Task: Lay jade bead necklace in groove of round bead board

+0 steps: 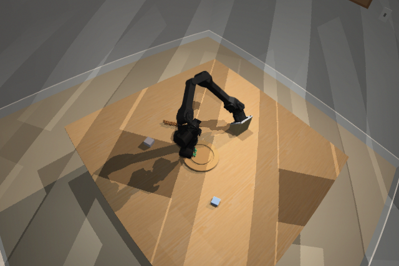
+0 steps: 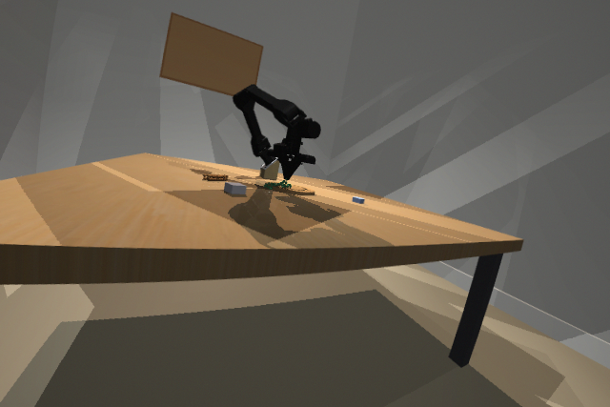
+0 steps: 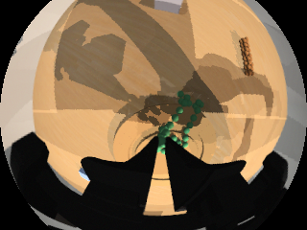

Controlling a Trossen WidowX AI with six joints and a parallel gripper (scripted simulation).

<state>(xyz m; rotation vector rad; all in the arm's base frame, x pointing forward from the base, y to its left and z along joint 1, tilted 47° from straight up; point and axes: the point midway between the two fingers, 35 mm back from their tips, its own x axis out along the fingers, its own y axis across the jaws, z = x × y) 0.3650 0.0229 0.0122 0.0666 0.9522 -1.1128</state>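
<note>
Right now the round wooden bead board is 60 mm behind my gripper tip, 40 mm to the left of it and 30 mm below it. Round my gripper tip: blue block 290 mm to the left, 40 mm ahead, 30 mm below; pale grey block 180 mm to the right, 150 mm ahead, 30 mm below.
</note>
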